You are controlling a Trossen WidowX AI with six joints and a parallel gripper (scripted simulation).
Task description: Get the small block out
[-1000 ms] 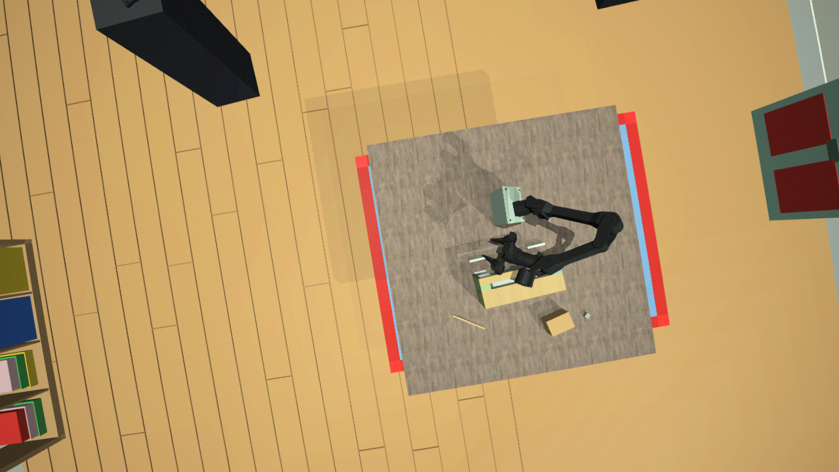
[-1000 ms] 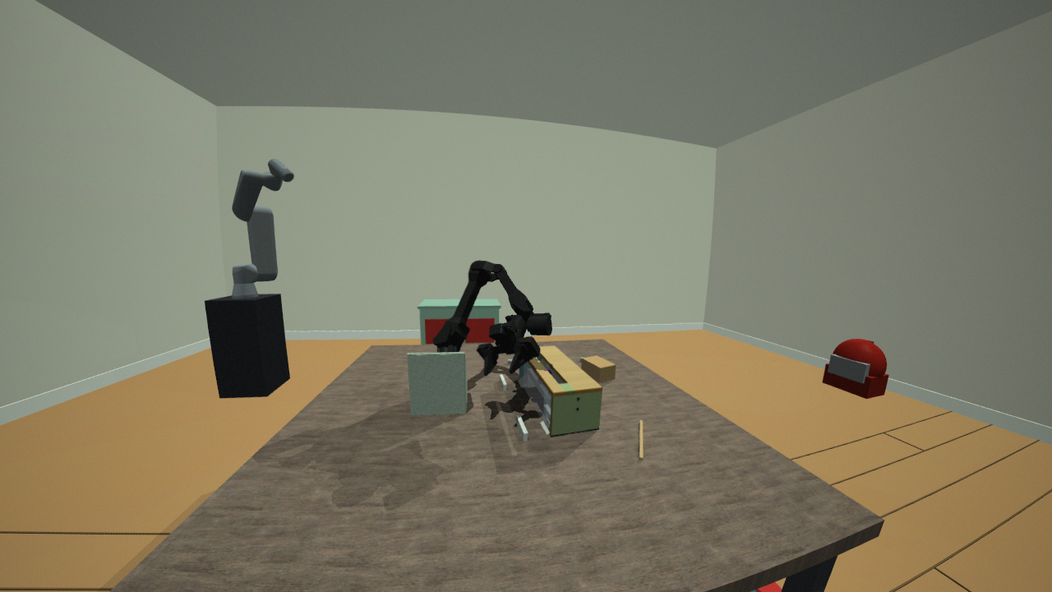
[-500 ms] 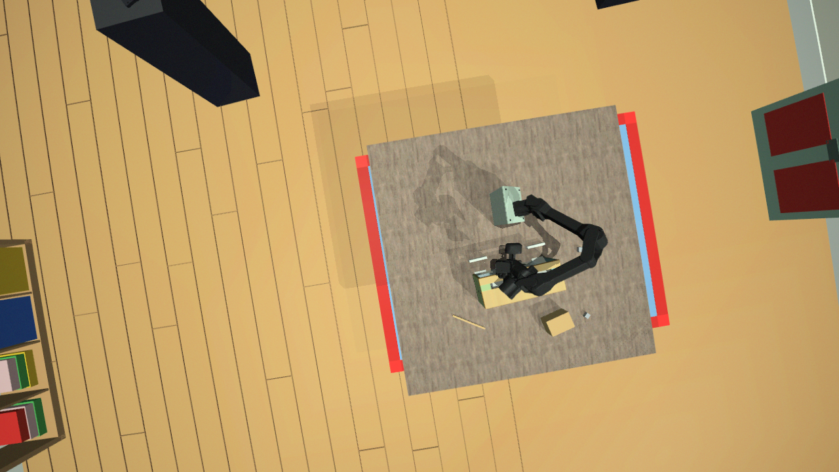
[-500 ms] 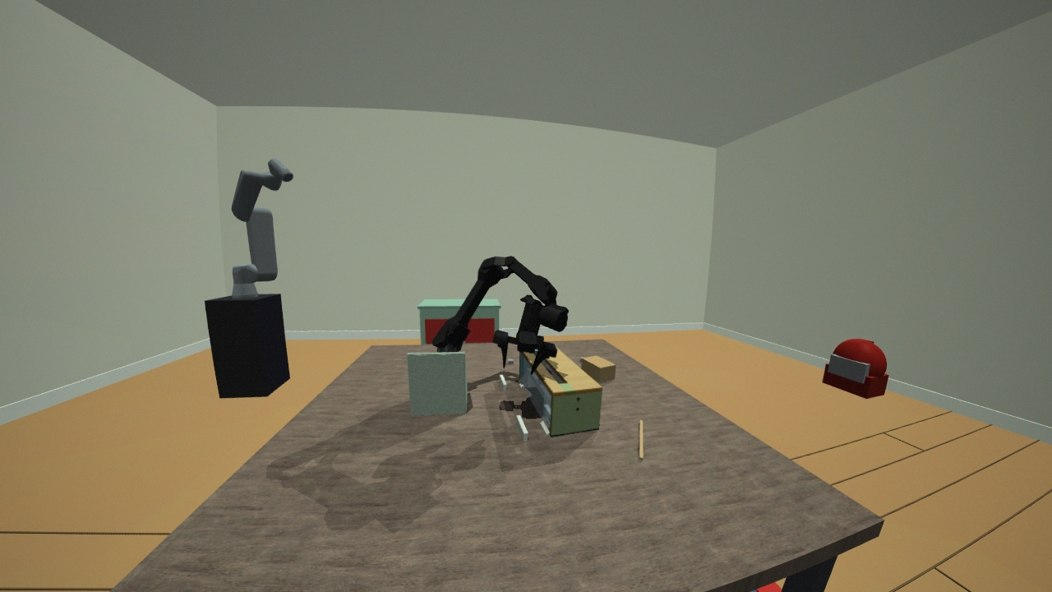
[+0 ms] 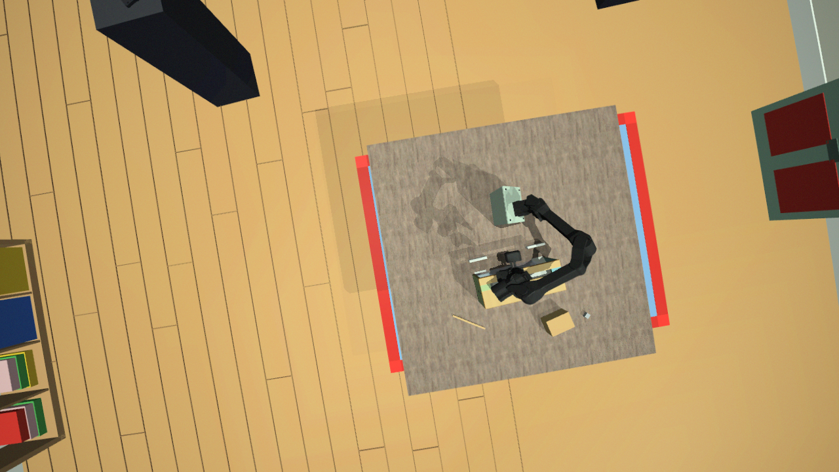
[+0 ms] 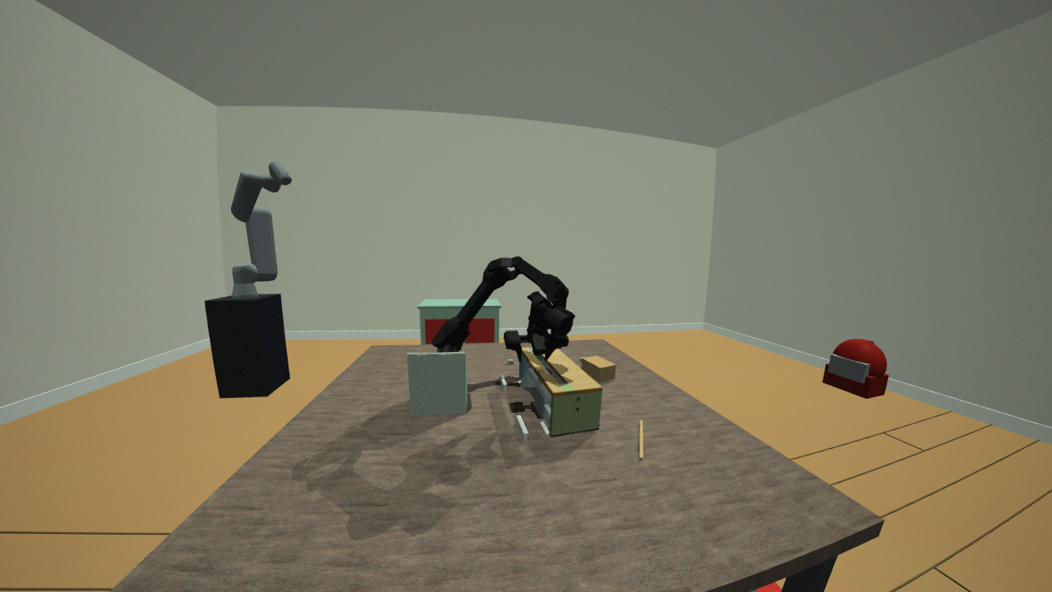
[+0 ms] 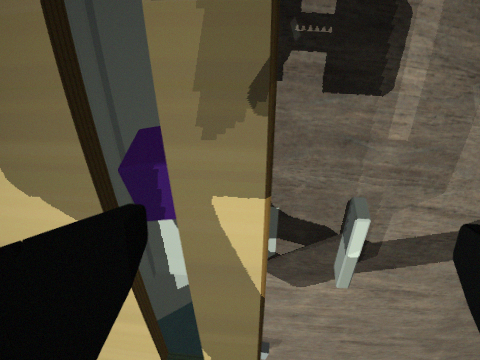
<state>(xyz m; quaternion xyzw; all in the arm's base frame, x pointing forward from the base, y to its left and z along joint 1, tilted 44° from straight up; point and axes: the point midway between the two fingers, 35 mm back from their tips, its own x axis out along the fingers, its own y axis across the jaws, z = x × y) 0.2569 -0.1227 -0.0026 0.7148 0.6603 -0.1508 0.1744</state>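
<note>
My gripper tip is now 90 mm above the clear-fronted box, 40 mm short of it and 20 mm to the right of it. Also, from my gripper tip: thin wooden stick 240 mm to the right, 240 mm ahead, 150 mm below; small purple block 70 mm below, 60 mm ahead, 40 mm to the left; tan box 340 mm ahead, 180 mm to the left, 130 mm below.
</note>
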